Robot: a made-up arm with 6 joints.
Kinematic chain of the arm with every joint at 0, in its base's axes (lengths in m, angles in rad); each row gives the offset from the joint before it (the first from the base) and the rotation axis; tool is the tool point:
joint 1: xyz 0 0 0.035 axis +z
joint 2: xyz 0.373 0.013 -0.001 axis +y
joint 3: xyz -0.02 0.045 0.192 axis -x
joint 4: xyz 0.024 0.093 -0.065 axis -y
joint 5: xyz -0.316 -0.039 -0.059 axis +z
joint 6: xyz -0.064 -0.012 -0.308 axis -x
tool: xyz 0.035 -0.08 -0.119
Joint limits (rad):
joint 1: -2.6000..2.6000
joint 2: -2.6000..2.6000
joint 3: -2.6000..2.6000
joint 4: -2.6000..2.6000
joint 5: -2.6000..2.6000
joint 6: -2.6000..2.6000
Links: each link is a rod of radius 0.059 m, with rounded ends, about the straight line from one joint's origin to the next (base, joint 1, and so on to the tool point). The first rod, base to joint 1, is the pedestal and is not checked.
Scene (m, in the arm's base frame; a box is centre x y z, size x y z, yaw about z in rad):
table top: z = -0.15
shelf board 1: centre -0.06 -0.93 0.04 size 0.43 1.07 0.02 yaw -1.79
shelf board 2: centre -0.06 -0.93 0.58 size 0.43 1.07 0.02 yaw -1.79
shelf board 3: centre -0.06 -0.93 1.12 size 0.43 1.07 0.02 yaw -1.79
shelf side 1: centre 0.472 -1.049 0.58 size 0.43 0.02 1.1 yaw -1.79
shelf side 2: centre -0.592 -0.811 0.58 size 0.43 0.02 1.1 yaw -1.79
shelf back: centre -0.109 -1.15 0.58 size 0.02 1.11 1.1 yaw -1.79
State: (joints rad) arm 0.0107 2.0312 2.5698 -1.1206 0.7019 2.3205
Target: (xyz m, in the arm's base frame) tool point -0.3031 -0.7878 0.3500
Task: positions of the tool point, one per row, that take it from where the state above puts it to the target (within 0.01 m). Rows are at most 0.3 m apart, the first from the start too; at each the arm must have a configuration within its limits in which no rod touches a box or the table.
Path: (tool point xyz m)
1: 0.6458 -0.1106 0.3223
2: 0.5944 -0.3555 0.3450
3: 0.4531 -0.5734 0.3595
4: 0.2374 -0.7318 0.3651
5: -0.0258 -0.8071 0.3619
6: -0.3031 -0.7878 0.3500

